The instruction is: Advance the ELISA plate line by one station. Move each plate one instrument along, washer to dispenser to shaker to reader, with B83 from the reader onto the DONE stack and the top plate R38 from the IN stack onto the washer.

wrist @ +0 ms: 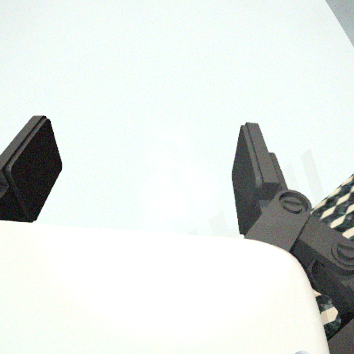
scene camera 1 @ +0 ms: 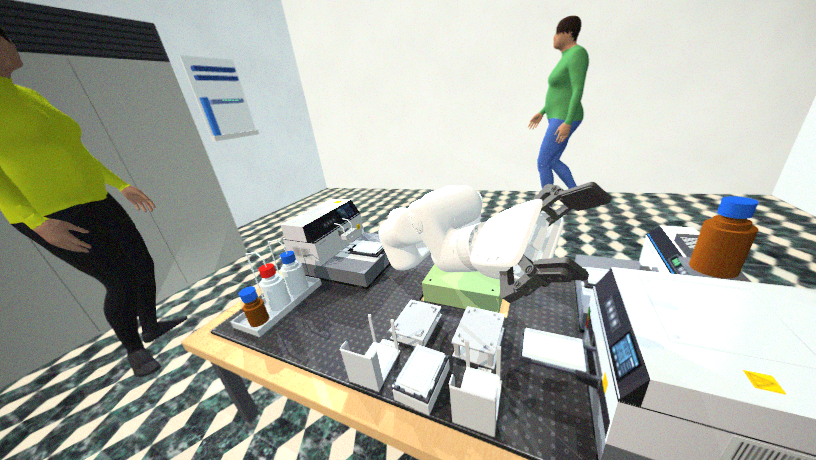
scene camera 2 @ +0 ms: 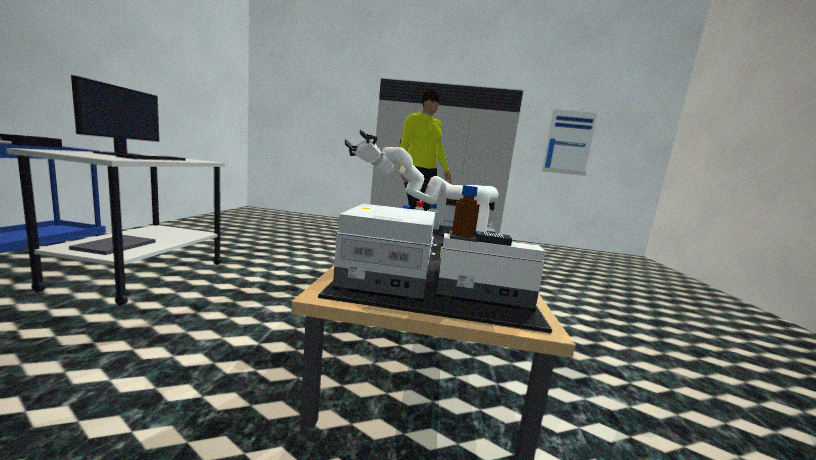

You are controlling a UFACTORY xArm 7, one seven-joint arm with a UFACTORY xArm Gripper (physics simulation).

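Frame: origin at the arm's base, x ahead, y left, z up, level; centimetres.
Seen in the pictures: gripper, fingertip midpoint: (wrist: pixel 143 143) (scene camera 1: pixel 591 228) (scene camera 2: pixel 352 136).
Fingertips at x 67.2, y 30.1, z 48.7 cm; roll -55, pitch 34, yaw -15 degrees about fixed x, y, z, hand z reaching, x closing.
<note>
A point is followed by its place in that frame.
My gripper (scene camera 1: pixel 588 231) {z 48.7, x 67.2, y 30.1 cm} (scene camera 2: pixel 354 138) {z 48.7, x 67.2, y 30.1 cm} (wrist: pixel 143 143) {z 48.7, x 67.2, y 30.1 cm} is open and empty, raised high above the bench and pointing away from the plates. A white plate (scene camera 1: pixel 367 247) {z 3.0, x 3.0, y -47.4 cm} lies on the grey deck of the back left instrument (scene camera 1: pixel 322 228) {z 15.1, x 11.1, y -64.2 cm}. Another white plate (scene camera 1: pixel 554 349) {z 5.6, x 41.3, y 30.7 cm} lies in front of the large right instrument (scene camera 1: pixel 714 325) {z 19.5, x 40.5, y 54.9 cm} (scene camera 2: pixel 385 251) {z 8.9, x 38.3, y 78.7 cm}. A white-topped plate holder (scene camera 1: pixel 422 372) {z -0.8, x 53.2, y 1.2 cm} stands near the front edge, between two white upright holders (scene camera 1: pixel 361 368) {z 0.0, x 58.2, y -14.2 cm} (scene camera 1: pixel 475 402) {z 2.4, x 58.3, y 15.9 cm}. Plate labels, including B83 and R38, are not readable.
Two pale bolted blocks (scene camera 1: pixel 418 321) {z -3.7, x 33.9, y -8.5 cm} (scene camera 1: pixel 478 330) {z -1.5, x 33.9, y 11.3 cm} stand mid-bench, with a green block (scene camera 1: pixel 461 290) {z -0.5, x 17.9, y 1.8 cm} behind. Capped bottles stand in a tray (scene camera 1: pixel 268 325) {z -5.8, x 51.0, y -61.8 cm} at the left. A brown bottle (scene camera 1: pixel 722 245) {z 23.9, x 15.9, y 63.4 cm} (scene camera 2: pixel 465 218) {z 22.3, x 12.3, y 69.5 cm} stands on the other instrument (scene camera 2: pixel 491 268) {z 6.1, x 1.0, y 71.9 cm}.
</note>
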